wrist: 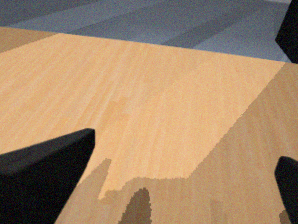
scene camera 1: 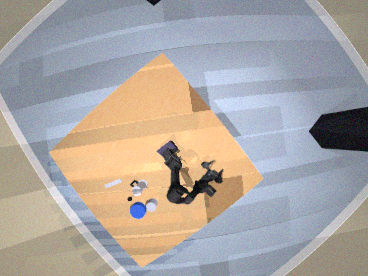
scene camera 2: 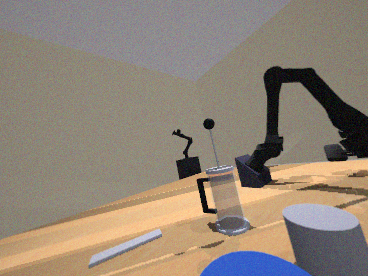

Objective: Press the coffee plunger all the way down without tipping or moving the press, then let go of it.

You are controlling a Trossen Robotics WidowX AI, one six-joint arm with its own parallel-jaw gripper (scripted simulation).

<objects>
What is the gripper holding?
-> Nothing.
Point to a flat grey bar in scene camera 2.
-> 126,246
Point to a coffee press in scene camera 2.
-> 228,208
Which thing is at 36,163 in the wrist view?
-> The gripper.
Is the gripper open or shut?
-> Open.
</objects>
